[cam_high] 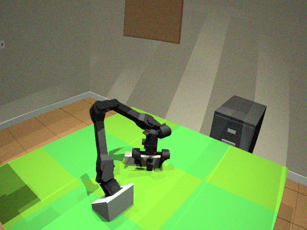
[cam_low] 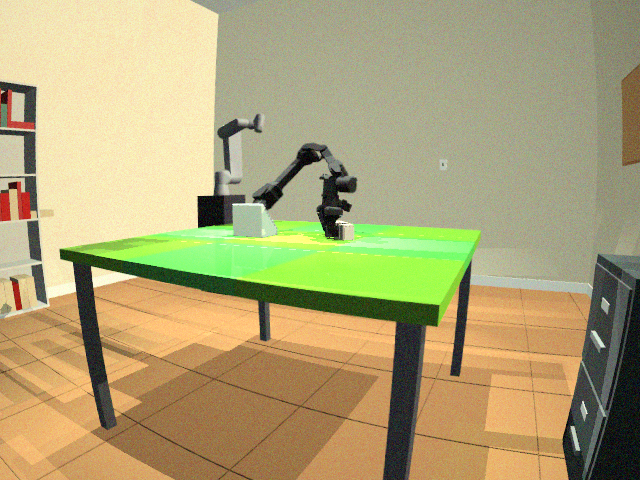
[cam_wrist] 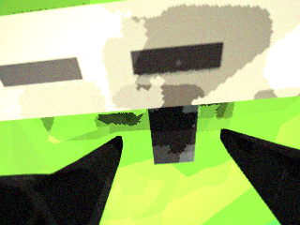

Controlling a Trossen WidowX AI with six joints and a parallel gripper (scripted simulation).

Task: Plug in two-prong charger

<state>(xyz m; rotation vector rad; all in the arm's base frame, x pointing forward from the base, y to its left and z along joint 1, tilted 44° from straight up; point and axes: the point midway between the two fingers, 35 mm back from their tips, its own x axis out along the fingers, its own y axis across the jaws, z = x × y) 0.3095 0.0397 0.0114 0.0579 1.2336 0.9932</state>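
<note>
Right now my gripper tip is 3 cm short of the two-prong charger, 2 cm to the right of it and 1 cm below it.
</note>
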